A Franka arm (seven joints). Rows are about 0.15 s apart.
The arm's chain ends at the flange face. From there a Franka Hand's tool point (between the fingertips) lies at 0.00 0.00 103.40 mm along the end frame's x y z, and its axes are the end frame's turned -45 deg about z.
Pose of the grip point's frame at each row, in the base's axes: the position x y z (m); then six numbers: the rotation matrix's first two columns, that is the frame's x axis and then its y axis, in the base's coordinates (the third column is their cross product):
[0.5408 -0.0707 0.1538 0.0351 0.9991 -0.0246 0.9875 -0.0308 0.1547]
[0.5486 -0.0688 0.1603 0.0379 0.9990 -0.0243 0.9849 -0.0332 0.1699]
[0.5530 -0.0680 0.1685 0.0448 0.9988 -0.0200 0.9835 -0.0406 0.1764]
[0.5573 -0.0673 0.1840 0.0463 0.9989 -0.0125 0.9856 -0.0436 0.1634]
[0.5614 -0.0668 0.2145 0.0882 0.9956 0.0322 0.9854 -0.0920 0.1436]
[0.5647 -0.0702 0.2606 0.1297 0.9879 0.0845 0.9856 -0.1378 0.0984]
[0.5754 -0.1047 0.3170 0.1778 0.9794 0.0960 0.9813 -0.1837 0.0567]
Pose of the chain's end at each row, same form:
[0.5249 -0.0676 0.2559 0.7231 0.6847 0.0920 0.6734 -0.7282 0.1268]
[0.5311 -0.0657 0.2622 0.7232 0.6829 0.1030 0.6696 -0.7299 0.1373]
[0.5349 -0.0651 0.2703 0.7271 0.6775 0.1106 0.6638 -0.7350 0.1389]
[0.5405 -0.0652 0.2860 0.7297 0.6755 0.1067 0.6642 -0.7372 0.1244]
[0.5463 -0.0688 0.3168 0.7591 0.6389 0.1243 0.6344 -0.7690 0.0788]
[0.5534 -0.0775 0.3631 0.7886 0.6011 0.1293 0.6052 -0.7960 0.0098]
[0.5678 -0.1134 0.4198 0.8196 0.5626 0.1080 0.5682 -0.8224 -0.0278]

